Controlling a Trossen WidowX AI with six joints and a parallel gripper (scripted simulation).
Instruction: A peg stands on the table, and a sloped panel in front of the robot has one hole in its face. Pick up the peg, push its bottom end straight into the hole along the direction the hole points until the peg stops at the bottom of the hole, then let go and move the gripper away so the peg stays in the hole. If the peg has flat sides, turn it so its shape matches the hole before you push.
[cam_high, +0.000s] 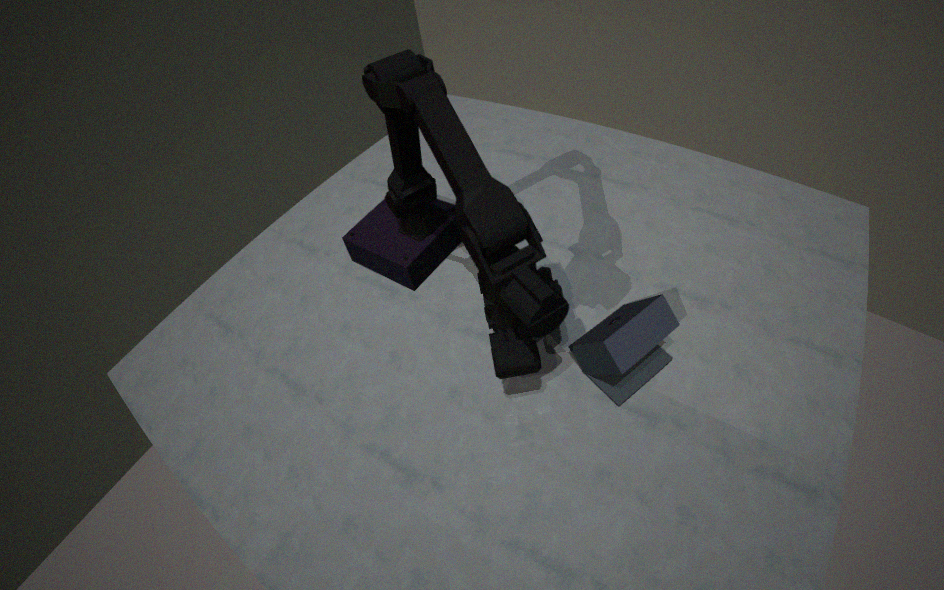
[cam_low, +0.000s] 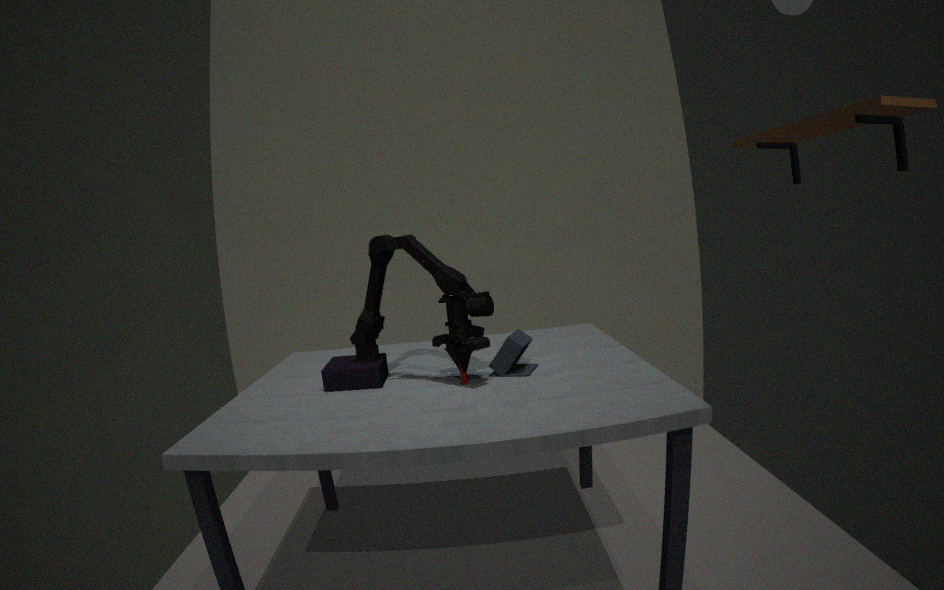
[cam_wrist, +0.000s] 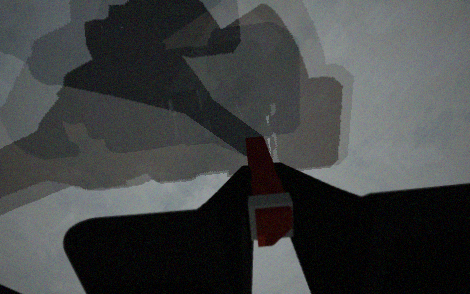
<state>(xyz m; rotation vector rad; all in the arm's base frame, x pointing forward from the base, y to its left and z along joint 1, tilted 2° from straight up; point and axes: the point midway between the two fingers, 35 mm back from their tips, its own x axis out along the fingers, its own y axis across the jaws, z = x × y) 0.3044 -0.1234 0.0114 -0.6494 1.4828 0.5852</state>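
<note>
The sloped grey panel lies 140 mm ahead of my gripper tip, 100 mm to the left of it and 20 mm above it. The rest, counted from my gripper tip: red peg: 20 mm above; then thin flat foot plate: 160 mm ahead, 100 mm to the left, 40 mm below.
</note>
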